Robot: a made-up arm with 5 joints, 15 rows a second.
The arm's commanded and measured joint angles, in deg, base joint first. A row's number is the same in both.
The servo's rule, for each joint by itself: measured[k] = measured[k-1] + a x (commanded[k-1-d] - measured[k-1]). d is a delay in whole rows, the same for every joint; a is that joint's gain. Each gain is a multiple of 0.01, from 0.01 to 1. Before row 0 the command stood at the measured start. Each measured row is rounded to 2 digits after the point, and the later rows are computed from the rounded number. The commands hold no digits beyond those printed.
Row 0, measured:
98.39 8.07 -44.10 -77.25 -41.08
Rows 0 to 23, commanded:
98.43 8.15 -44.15 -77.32 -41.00
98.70 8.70 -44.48 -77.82 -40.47
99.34 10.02 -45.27 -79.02 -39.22
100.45 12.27 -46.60 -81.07 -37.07
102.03 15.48 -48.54 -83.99 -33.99
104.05 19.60 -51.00 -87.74 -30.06
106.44 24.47 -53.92 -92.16 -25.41
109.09 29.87 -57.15 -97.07 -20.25
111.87 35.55 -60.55 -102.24 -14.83
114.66 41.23 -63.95 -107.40 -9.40
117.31 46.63 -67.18 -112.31 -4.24
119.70 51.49 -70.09 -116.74 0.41
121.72 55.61 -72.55 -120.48 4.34
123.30 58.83 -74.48 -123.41 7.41
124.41 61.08 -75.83 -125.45 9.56
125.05 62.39 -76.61 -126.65 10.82
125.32 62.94 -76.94 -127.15 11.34
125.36 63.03 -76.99 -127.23 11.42
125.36 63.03 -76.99 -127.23 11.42
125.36 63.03 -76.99 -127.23 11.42
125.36 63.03 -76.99 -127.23 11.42
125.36 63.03 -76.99 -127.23 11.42
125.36 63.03 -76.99 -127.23 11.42
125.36 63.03 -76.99 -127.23 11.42
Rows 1 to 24, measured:
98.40 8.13 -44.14 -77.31 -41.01
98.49 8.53 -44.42 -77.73 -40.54
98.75 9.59 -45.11 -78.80 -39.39
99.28 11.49 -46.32 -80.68 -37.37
100.13 14.32 -48.12 -83.43 -34.43
101.35 18.07 -50.45 -87.01 -30.63
102.93 22.61 -53.26 -91.28 -26.09
104.84 27.76 -56.41 -96.09 -21.01
107.02 33.29 -59.76 -101.19 -15.63
109.39 38.93 -63.15 -106.34 -10.21
111.85 44.40 -66.41 -111.30 -5.02
114.28 49.43 -69.39 -115.82 -0.30
116.59 53.82 -71.95 -119.69 3.74
118.67 57.38 -74.00 -122.78 6.93
120.45 60.01 -75.48 -125.00 9.22
121.88 61.70 -76.40 -126.37 10.61
122.95 62.58 -76.84 -127.02 11.25
123.70 62.90 -76.96 -127.19 11.40
124.21 62.99 -76.98 -127.22 11.42
124.57 63.02 -76.99 -127.23 11.42
124.81 63.03 -76.99 -127.23 11.42
124.98 63.03 -76.99 -127.23 11.42
125.10 63.03 -76.99 -127.23 11.42
125.18 63.03 -76.99 -127.23 11.42
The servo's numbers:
d 0
a 0.31 0.71 0.81 0.83 0.87

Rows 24 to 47, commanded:
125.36 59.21 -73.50 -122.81 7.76
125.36 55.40 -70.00 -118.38 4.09
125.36 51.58 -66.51 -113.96 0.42
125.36 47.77 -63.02 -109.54 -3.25
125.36 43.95 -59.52 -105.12 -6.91
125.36 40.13 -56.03 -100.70 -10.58
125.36 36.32 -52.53 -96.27 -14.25
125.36 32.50 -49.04 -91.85 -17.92
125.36 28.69 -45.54 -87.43 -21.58
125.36 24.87 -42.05 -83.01 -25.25
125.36 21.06 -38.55 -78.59 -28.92
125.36 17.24 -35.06 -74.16 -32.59
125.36 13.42 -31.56 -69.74 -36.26
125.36 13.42 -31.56 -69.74 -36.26
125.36 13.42 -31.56 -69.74 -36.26
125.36 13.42 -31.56 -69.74 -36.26
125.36 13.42 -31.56 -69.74 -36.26
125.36 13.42 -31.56 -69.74 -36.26
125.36 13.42 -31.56 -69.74 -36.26
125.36 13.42 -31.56 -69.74 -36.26
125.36 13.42 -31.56 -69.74 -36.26
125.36 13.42 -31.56 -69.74 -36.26
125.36 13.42 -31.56 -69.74 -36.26
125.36 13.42 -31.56 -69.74 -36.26
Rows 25 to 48, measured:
125.24 60.32 -74.16 -123.56 8.24
125.28 56.83 -70.79 -119.26 4.63
125.30 53.10 -67.32 -114.86 0.97
125.32 49.32 -63.84 -110.44 -2.70
125.33 45.51 -60.34 -106.02 -6.36
125.34 41.69 -56.85 -101.60 -10.03
125.35 37.88 -53.35 -97.18 -13.70
125.35 34.06 -49.86 -92.76 -17.37
125.35 30.25 -46.36 -88.34 -21.03
125.35 26.43 -42.87 -83.92 -24.70
125.35 22.62 -39.37 -79.50 -28.37
125.35 18.80 -35.88 -75.07 -32.04
125.35 14.98 -32.38 -70.65 -35.71
125.35 13.87 -31.72 -69.89 -36.19
125.35 13.55 -31.59 -69.77 -36.25
125.35 13.46 -31.57 -69.75 -36.26
125.35 13.43 -31.56 -69.74 -36.26
125.35 13.42 -31.56 -69.74 -36.26
125.35 13.42 -31.56 -69.74 -36.26
125.35 13.42 -31.56 -69.74 -36.26
125.35 13.42 -31.56 -69.74 -36.26
125.35 13.42 -31.56 -69.74 -36.26
125.35 13.42 -31.56 -69.74 -36.26
125.35 13.42 -31.56 -69.74 -36.26

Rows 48 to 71, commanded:
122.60 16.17 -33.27 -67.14 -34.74
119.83 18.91 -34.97 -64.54 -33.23
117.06 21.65 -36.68 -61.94 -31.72
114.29 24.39 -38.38 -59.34 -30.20
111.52 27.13 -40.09 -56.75 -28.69
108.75 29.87 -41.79 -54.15 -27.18
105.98 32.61 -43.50 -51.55 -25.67
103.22 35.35 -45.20 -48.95 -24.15
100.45 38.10 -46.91 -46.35 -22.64
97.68 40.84 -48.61 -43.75 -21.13
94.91 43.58 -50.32 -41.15 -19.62
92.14 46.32 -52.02 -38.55 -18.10
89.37 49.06 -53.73 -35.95 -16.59
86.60 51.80 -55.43 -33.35 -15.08
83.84 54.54 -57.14 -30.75 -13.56
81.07 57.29 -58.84 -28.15 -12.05
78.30 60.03 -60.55 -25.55 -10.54
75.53 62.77 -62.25 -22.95 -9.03
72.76 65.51 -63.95 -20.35 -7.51
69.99 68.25 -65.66 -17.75 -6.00
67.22 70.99 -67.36 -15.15 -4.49
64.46 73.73 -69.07 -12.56 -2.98
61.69 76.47 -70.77 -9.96 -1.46
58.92 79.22 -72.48 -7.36 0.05
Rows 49 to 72, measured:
124.50 15.37 -32.95 -67.58 -34.94
123.05 17.88 -34.59 -65.06 -33.45
121.19 20.56 -36.28 -62.47 -31.94
119.05 23.28 -37.98 -59.87 -30.43
116.72 26.01 -39.69 -57.28 -28.92
114.25 28.75 -41.39 -54.68 -27.41
111.69 31.49 -43.10 -52.08 -25.90
109.06 34.23 -44.80 -49.48 -24.38
106.39 36.98 -46.51 -46.88 -22.87
103.69 39.72 -48.21 -44.28 -21.36
100.97 42.46 -49.92 -41.68 -19.85
98.23 45.20 -51.62 -39.08 -18.33
95.48 47.94 -53.33 -36.48 -16.82
92.73 50.68 -55.03 -33.88 -15.31
89.97 53.42 -56.74 -31.28 -13.79
87.21 56.17 -58.44 -28.68 -12.28
84.45 58.91 -60.15 -26.08 -10.77
81.68 61.65 -61.85 -23.48 -9.26
78.91 64.39 -63.55 -20.88 -7.74
76.14 67.13 -65.26 -18.28 -6.23
73.37 69.87 -66.96 -15.68 -4.72
70.61 72.61 -68.67 -13.09 -3.21
67.84 75.35 -70.37 -10.49 -1.69
65.07 78.10 -72.08 -7.89 -0.18

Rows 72 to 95, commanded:
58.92 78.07 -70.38 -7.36 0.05
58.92 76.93 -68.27 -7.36 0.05
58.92 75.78 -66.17 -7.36 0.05
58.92 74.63 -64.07 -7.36 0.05
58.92 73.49 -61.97 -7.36 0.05
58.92 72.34 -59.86 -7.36 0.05
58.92 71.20 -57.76 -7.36 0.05
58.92 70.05 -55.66 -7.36 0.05
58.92 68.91 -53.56 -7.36 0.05
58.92 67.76 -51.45 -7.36 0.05
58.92 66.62 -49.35 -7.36 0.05
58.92 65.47 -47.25 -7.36 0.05
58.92 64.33 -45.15 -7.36 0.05
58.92 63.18 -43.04 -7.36 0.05
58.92 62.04 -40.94 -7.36 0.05
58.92 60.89 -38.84 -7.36 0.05
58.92 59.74 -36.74 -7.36 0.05
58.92 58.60 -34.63 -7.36 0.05
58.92 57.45 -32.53 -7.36 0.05
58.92 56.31 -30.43 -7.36 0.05
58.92 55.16 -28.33 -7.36 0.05
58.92 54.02 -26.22 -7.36 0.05
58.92 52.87 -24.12 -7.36 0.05
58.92 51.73 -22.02 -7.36 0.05
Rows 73 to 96, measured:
63.16 78.08 -70.70 -7.45 0.02
61.85 77.26 -68.73 -7.38 0.05
60.94 76.21 -66.66 -7.36 0.05
60.31 75.09 -64.56 -7.36 0.05
59.88 73.95 -62.46 -7.36 0.05
59.58 72.81 -60.35 -7.36 0.05
59.38 71.67 -58.25 -7.36 0.05
59.24 70.52 -56.15 -7.36 0.05
59.14 69.38 -54.05 -7.36 0.05
59.07 68.23 -51.94 -7.36 0.05
59.02 67.09 -49.84 -7.36 0.05
58.99 65.94 -47.74 -7.36 0.05
58.97 64.80 -45.64 -7.36 0.05
58.95 63.65 -43.53 -7.36 0.05
58.94 62.51 -41.43 -7.36 0.05
58.93 61.36 -39.33 -7.36 0.05
58.93 60.21 -37.23 -7.36 0.05
58.93 59.07 -35.12 -7.36 0.05
58.93 57.92 -33.02 -7.36 0.05
58.93 56.78 -30.92 -7.36 0.05
58.93 55.63 -28.82 -7.36 0.05
58.93 54.49 -26.71 -7.36 0.05
58.93 53.34 -24.61 -7.36 0.05
58.93 52.20 -22.51 -7.36 0.05

